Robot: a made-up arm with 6 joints. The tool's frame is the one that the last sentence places. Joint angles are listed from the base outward.
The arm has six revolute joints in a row. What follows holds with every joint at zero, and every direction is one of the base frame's.
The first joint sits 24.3 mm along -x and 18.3 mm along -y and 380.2 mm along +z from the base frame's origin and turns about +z.
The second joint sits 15.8 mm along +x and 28 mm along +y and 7.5 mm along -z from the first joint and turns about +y.
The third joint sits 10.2 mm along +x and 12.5 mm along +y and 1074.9 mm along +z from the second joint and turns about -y.
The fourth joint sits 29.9 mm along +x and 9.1 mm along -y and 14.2 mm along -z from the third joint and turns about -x.
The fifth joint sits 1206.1 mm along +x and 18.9 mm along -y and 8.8 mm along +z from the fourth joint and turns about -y.
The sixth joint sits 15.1 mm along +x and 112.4 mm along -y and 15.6 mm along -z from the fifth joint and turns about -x.
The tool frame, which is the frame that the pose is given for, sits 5.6 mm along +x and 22.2 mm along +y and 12.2 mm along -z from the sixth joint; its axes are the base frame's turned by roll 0, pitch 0 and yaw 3.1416 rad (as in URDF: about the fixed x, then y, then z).
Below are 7 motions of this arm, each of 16 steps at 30 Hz.
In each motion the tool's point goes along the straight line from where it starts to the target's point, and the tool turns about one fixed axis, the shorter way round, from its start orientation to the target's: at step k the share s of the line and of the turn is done. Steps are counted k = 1, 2, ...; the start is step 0. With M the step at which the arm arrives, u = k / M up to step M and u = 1 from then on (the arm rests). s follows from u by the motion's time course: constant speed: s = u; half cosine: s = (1 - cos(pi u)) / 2; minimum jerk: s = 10 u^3 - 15 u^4 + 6 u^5.
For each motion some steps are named. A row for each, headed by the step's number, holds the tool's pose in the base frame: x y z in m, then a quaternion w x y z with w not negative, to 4 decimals.
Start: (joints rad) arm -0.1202 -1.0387 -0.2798 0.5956 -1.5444 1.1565
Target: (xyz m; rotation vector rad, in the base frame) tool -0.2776 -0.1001 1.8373 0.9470 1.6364 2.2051
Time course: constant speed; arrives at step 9
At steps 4, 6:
4: -0.1824 -0.0975 1.8087 0.0890 0.4163 0.5592 0.7114
6: -0.2205 -0.0985 1.8202 0.1008 0.3798 0.5600 0.7294

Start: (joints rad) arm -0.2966 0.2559 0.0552 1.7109 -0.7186 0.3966
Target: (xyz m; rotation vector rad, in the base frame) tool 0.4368 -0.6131 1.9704 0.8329 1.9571 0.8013
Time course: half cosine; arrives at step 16
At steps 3, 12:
3: 1.3520 -0.4615 1.3269 0.2145 0.4345 0.7770 0.4018
12: 0.5832 -0.5889 1.8675 0.3892 0.3502 0.7836 0.3344

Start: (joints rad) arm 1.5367 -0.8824 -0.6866 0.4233 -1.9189 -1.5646
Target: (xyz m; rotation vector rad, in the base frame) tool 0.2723 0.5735 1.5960 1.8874 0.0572 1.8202
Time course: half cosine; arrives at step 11
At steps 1, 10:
1: 0.0757 0.3818 1.3317 0.1082 0.5501 0.0063 0.8280
10: 0.2682 0.5695 1.5905 0.2536 0.6930 0.0208 0.6745

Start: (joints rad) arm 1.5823 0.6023 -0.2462 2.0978 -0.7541 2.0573
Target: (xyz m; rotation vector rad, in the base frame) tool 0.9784 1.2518 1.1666 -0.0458 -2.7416 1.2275
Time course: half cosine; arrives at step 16
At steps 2, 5, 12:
2: -0.0848 1.5155 0.4444 0.1613 -0.4091 0.6455 -0.6244
5: 0.1187 1.4650 0.5827 0.1193 -0.3348 0.7180 -0.5985
12: 0.8165 1.2919 1.0567 0.0331 0.0530 -0.8896 0.4525

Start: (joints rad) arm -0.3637 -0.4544 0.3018 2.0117 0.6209 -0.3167
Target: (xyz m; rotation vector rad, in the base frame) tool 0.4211 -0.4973 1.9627 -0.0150 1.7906 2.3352
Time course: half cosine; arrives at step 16
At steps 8, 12, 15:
8: 0.4081 -0.2944 2.1159 0.1018 -0.1048 0.7247 0.6734
12: 0.4173 -0.4379 2.0076 0.1004 -0.0345 0.6430 0.7585
15: 0.4209 -0.4934 1.9656 0.0994 -0.0070 0.6080 0.7877

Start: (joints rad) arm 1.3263 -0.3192 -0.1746 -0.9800 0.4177 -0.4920
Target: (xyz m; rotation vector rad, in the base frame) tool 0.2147 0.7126 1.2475 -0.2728 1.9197 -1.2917
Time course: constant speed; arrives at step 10
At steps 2, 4, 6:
2: 0.2308 0.8602 1.4324 0.4271 -0.1866 0.6924 -0.5508
4: 0.2268 0.8233 1.3862 0.4195 -0.1671 0.7095 -0.5411
6: 0.2228 0.7864 1.3399 0.4116 -0.1473 0.7259 -0.5309

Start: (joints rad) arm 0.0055 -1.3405 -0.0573 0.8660 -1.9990 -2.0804
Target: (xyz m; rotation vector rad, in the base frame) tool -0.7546 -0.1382 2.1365 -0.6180 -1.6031 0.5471
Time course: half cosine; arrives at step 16
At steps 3, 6, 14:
3: -0.7736 -0.0913 1.8607 0.4975 -0.2045 -0.7460 0.3927
6: -0.7689 -0.1028 1.9282 0.5299 -0.2212 -0.7371 0.3562
14: -0.7554 -0.1362 2.1250 0.6158 -0.2664 -0.7000 0.2447

